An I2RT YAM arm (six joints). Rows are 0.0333 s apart.
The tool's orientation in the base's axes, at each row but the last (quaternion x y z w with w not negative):
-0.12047, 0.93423, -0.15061, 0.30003
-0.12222, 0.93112, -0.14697, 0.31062
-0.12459, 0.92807, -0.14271, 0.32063
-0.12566, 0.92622, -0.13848, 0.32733
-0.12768, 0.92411, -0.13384, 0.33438
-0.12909, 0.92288, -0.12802, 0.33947
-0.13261, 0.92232, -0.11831, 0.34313
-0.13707, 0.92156, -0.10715, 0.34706
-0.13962, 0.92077, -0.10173, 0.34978
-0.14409, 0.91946, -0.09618, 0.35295
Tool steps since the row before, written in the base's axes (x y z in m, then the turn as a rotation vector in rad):
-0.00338, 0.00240, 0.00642, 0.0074, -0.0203, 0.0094
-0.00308, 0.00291, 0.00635, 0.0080, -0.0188, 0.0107
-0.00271, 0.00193, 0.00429, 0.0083, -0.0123, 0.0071
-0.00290, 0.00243, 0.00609, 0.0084, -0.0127, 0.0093
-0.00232, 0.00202, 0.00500, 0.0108, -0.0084, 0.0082
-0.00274, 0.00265, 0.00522, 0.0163, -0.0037, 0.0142
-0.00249, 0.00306, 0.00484, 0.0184, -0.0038, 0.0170
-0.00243, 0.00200, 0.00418, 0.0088, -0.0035, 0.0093
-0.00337, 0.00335, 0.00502, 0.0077, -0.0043, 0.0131
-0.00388, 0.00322, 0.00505, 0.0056, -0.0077, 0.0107
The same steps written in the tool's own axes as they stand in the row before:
-0.00145, 0.00041, -0.00749, -0.0044, -0.0231, 0.0014
-0.00198, 0.00090, -0.00732, -0.0060, -0.0223, 0.0005
-0.00095, 0.00069, -0.00530, -0.0063, -0.0150, 0.0022
-0.00208, 0.00061, -0.00683, -0.0075, -0.0162, 0.0006
-0.00185, 0.00056, -0.00554, -0.0101, -0.0121, 0.0023
-0.00194, 0.00120, -0.00605, -0.0192, -0.0105, 0.0008
-0.00209, 0.00178, -0.00561, -0.0224, -0.0118, 0.0002
-0.00145, 0.00109, -0.00491, -0.0109, -0.0076, -0.0006
-0.00178, 0.00235, -0.00625, -0.0122, -0.0092, -0.0041
-0.00146, 0.00238, -0.00657, -0.0081, -0.0113, -0.0035

